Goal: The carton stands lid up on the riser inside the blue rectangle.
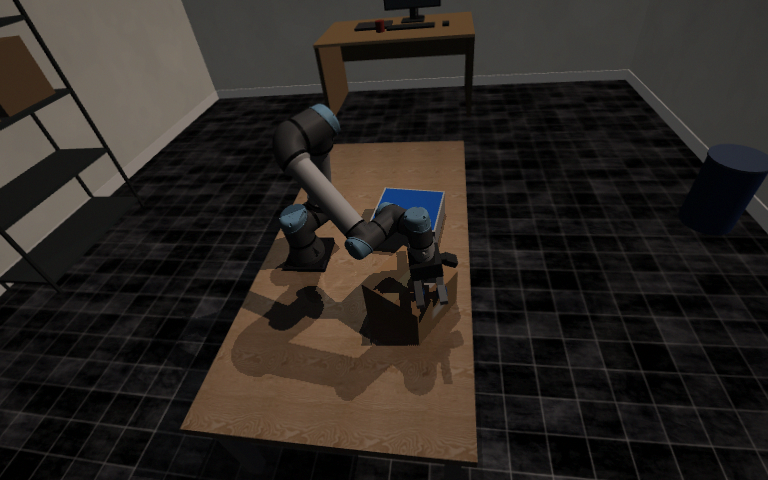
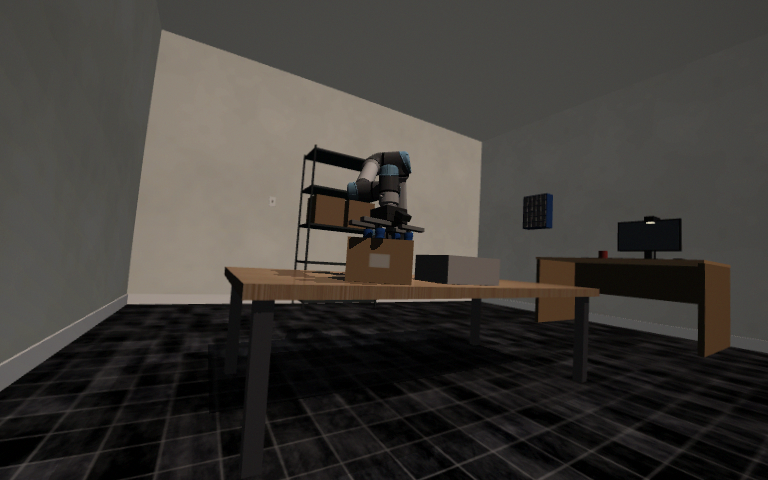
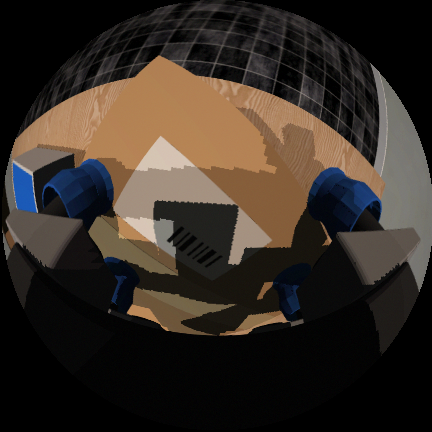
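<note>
The brown carton (image 1: 438,316) (image 2: 379,260) (image 3: 181,112) stands upright on the wooden table (image 1: 322,403) (image 2: 296,289) near its right edge, with a barcode label on its top face. My suction gripper (image 1: 430,289) (image 2: 388,233) (image 3: 209,238) sits on that top face with its blue cups touching the carton. The grey riser with the blue rectangle (image 1: 413,202) (image 2: 456,270) (image 3: 24,185) stands just behind the carton, further along the table. Its top is bare.
The arm's base (image 1: 307,252) stands on the table to the left of the carton. A desk with a monitor (image 1: 394,35) (image 2: 633,273) stands at the far wall. A black shelf rack (image 2: 300,207) with boxes stands by the side wall.
</note>
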